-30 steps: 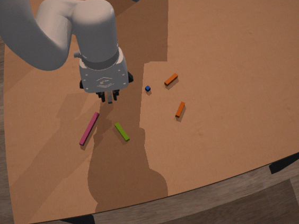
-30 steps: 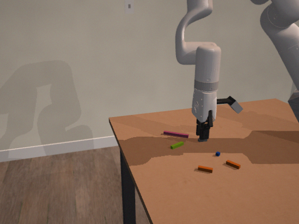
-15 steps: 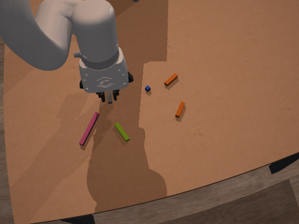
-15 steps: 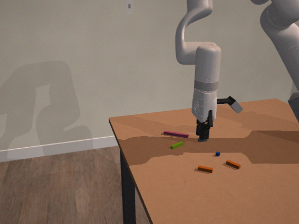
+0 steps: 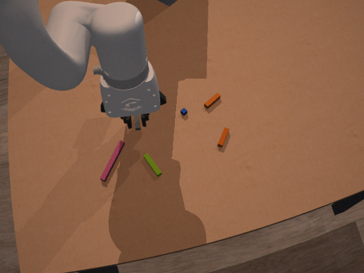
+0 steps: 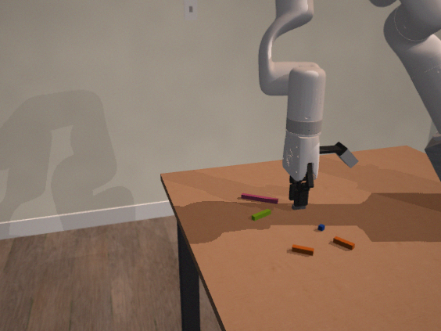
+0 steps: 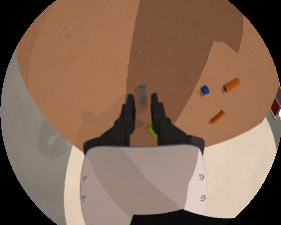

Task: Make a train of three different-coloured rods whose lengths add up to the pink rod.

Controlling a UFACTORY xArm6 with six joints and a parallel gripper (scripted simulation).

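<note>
The grey rod is 3 cm below my hand. Also, from my hand: lime rod 10 cm ahead, 3 cm below; pink rod 6 cm ahead, 7 cm to the right, 3 cm below; blue rod 1 cm ahead, 10 cm to the left, 3 cm below.
</note>
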